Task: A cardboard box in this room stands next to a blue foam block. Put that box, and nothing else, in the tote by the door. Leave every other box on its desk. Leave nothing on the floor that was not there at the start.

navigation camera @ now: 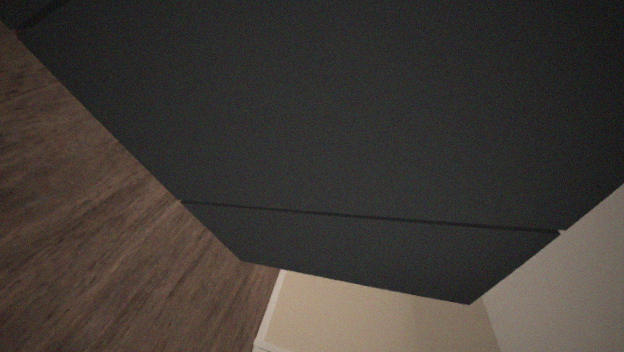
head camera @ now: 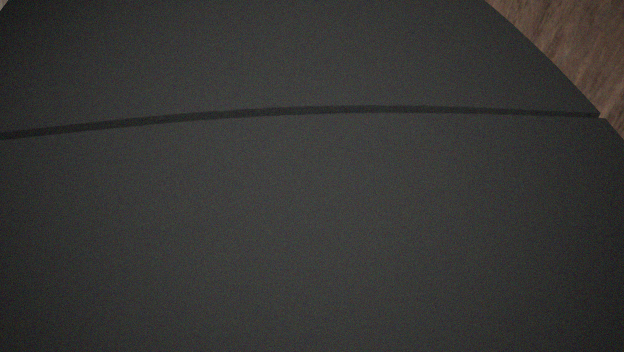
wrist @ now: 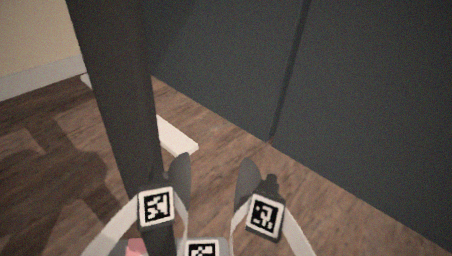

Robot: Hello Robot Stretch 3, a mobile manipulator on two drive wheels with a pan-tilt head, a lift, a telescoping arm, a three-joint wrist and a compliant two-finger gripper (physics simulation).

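Places are measured from the robot's base along level axes (x left, y back, z up), in millimetres.
Where they show: gripper, fingertip midpoint: (wrist: 214, 174).
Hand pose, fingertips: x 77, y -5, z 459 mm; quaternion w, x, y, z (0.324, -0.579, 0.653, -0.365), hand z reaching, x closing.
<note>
After its pixels a point has its place.
My gripper (wrist: 214, 174) @(x 77, y -5, z 459 mm) is open in the wrist view, with a gap between its two grey fingertips and wooden floor showing behind them. Nothing is held between them. The cardboard box, the blue foam block and the tote by the door do not show in these views.
A large dark grey panelled surface (head camera: 310, 225) @(x 99, y -716, z 1109 mm) (navigation camera: 320, 125) @(x 238, y -576, z 1094 mm) (wrist: 370, 100) @(x 410, y -403, z 307 mm) fills most of the head and navigation views and stands right of my gripper. A white foot bar (wrist: 176, 136) @(x 585, y 85, z 25 mm) lies ahead of the fingers. A dark upright post (wrist: 117, 95) stands left. A beige wall (navigation camera: 350, 315) @(x -1458, y -2218, z 1043 mm) (wrist: 35, 35) @(x 980, y 673, z 213 mm) also shows.
</note>
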